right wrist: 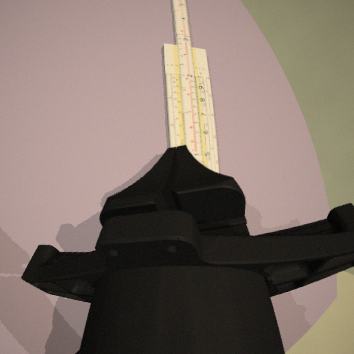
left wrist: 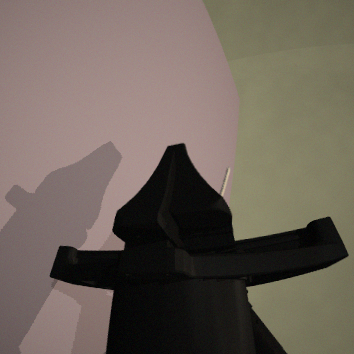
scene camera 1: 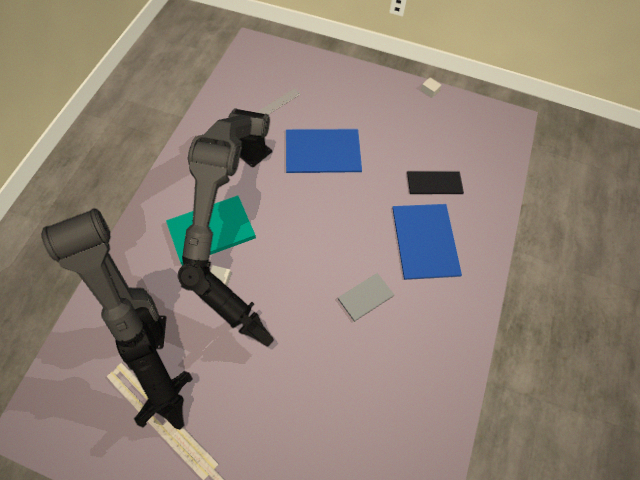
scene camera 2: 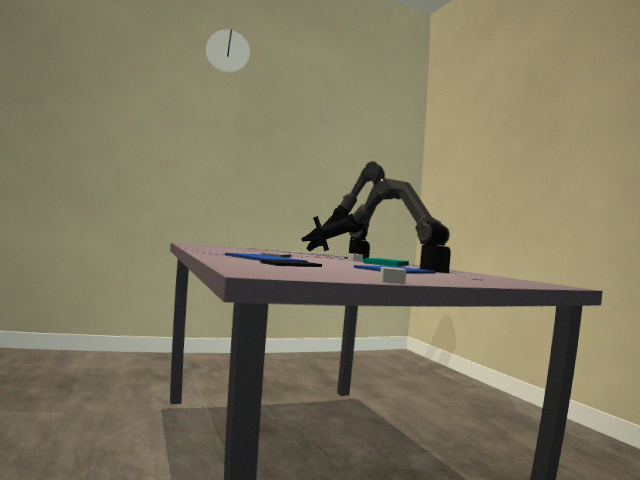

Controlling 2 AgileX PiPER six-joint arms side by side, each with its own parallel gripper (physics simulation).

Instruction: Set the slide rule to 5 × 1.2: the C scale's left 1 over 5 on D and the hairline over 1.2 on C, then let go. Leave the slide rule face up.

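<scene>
The cream slide rule (scene camera 1: 180, 446) (right wrist: 172, 105) lies face up, slanting across the lower left of scene camera 1. Its slide (right wrist: 181, 22) sticks out past the body's far end in the right wrist view. Near the fingertips there, C's left 1 appears close to 5 on D; the exact match cannot be read. The cursor and hairline cannot be made out. My right gripper (scene camera 1: 179, 426) (right wrist: 178, 157) is shut and empty, with its tips over the rule, hiding part of it; the height is unclear. My left gripper (scene camera 1: 270, 343) (left wrist: 178, 153) is shut and empty, away from the rule.
A green block (scene camera 1: 235, 222) (scene camera 2: 385, 261) lies under the left arm, with a white block (scene camera 1: 222, 274) beside it. Two blue panels (scene camera 1: 323, 150) (scene camera 1: 426, 241), a black slab (scene camera 1: 435, 182), a grey slab (scene camera 1: 365, 297), a beige block (scene camera 1: 431, 86) (scene camera 2: 392, 275) and a grey strip (scene camera 1: 283, 101) lie farther off.
</scene>
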